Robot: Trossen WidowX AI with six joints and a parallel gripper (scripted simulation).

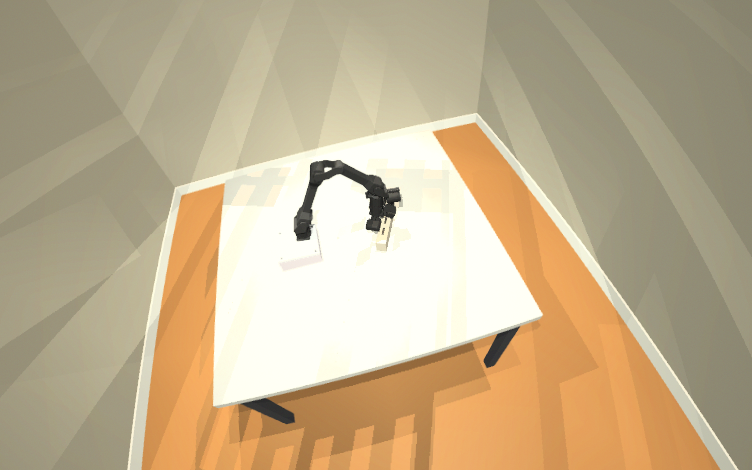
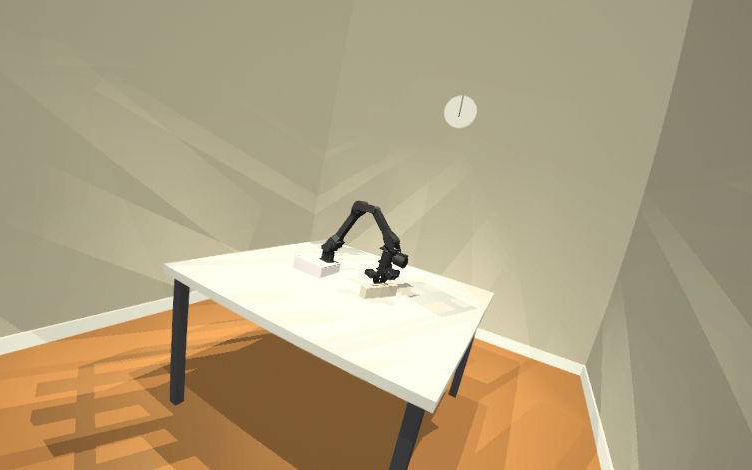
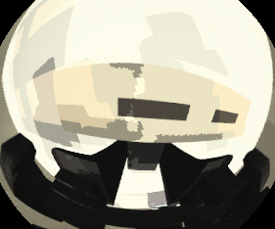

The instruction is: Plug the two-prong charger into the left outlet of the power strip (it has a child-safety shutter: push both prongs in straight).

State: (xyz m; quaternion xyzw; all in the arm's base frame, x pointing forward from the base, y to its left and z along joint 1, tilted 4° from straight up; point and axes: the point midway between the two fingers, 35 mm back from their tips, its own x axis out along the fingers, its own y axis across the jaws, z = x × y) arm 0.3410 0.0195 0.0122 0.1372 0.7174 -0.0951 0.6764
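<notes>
My gripper tip is now 20 mm short of the dark two-prong charger, 10 mm to the left of it and 10 mm below it.
</notes>
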